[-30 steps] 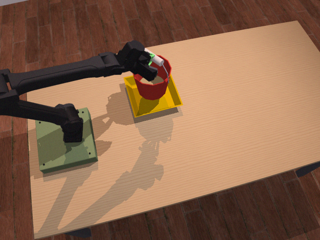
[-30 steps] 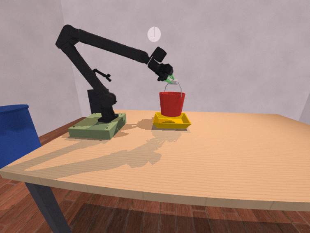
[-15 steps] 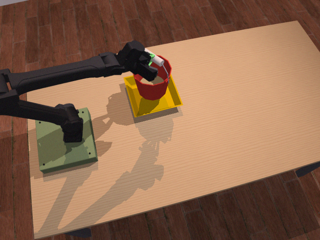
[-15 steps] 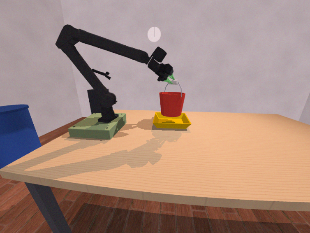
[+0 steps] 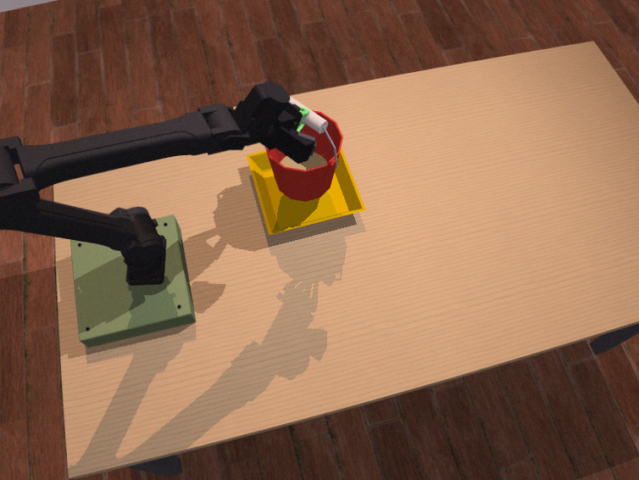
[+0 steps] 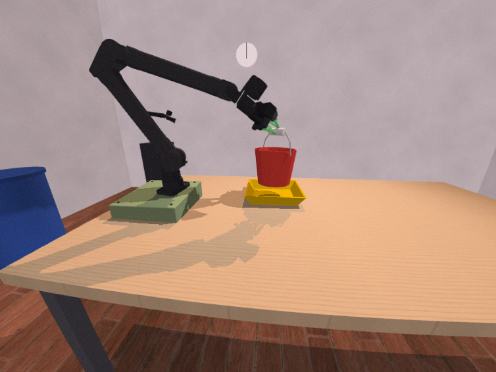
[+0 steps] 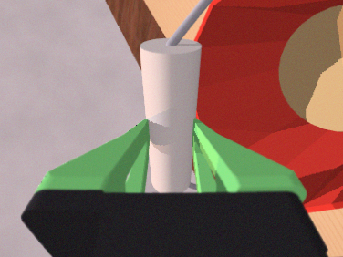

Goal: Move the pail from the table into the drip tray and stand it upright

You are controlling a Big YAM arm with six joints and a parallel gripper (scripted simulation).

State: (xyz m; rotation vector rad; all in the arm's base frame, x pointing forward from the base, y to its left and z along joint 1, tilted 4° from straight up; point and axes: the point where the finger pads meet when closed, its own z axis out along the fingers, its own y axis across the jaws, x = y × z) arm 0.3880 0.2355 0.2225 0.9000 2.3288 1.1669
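My hand is 100 mm above the red pail. The rest, counted from my hand: yellow drip tray: 290 mm below.
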